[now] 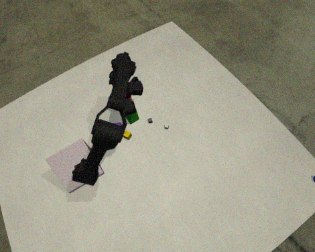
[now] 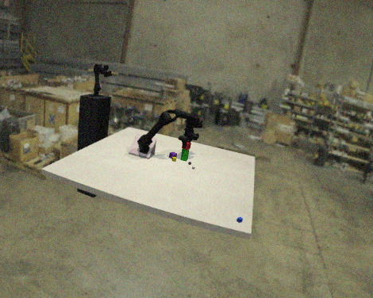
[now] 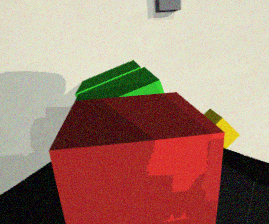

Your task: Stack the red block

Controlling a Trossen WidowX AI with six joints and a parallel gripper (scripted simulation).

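The red block lies 20 mm above my gripper tip. Also, from my gripper tip: purple cube: 80 mm behind, 20 mm to the right, 80 mm below; yellow cube: 60 mm behind, 70 mm to the right, 90 mm below; grey cube: 70 mm ahead, 60 mm to the right, 90 mm below.
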